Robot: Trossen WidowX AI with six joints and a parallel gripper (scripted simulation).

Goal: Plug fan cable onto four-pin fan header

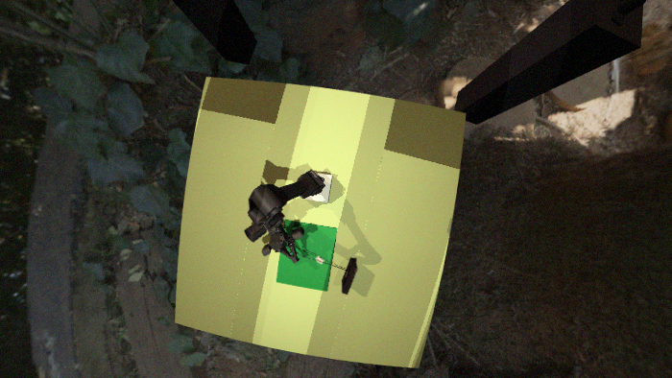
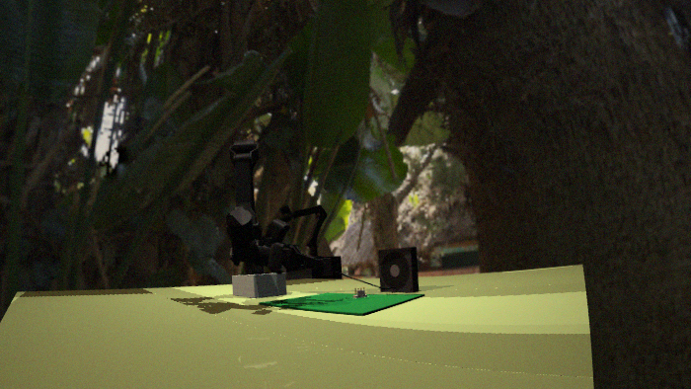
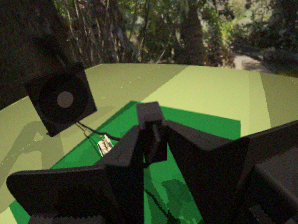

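My gripper tip is 110 mm above the green board, 40 mm to the right of it and 10 mm short of it. From my gripper tip the other things lie so: dark plug (10 mm below); four-pin header (110 mm to the left, 90 mm below, 10 mm ahead); black fan (230 mm to the left, 40 mm below, 20 mm ahead).
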